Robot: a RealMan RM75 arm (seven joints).
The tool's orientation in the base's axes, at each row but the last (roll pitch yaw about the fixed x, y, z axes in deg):
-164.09 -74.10 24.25
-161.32 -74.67 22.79
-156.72 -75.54 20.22
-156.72 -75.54 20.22
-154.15 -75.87 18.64
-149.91 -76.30 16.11
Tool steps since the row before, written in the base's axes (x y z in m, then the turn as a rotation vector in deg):
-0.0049 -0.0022 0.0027 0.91 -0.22 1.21
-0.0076 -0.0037 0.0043 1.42 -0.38 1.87
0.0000 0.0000 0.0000 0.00 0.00 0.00
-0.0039 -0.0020 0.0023 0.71 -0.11 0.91
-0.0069 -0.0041 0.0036 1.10 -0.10 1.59
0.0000 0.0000 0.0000 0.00 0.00 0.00
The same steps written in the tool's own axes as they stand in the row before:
0.0011 -0.0016 -0.0057 1.37 0.66 0.21
0.0019 -0.0025 -0.0089 2.11 1.05 0.30
0.0000 0.0000 0.0000 0.00 0.00 0.00
0.0011 -0.0014 -0.0046 1.04 0.47 0.21
0.0016 -0.0022 -0.0084 1.79 0.66 0.34
0.0000 0.0000 0.0000 0.00 0.00 0.00

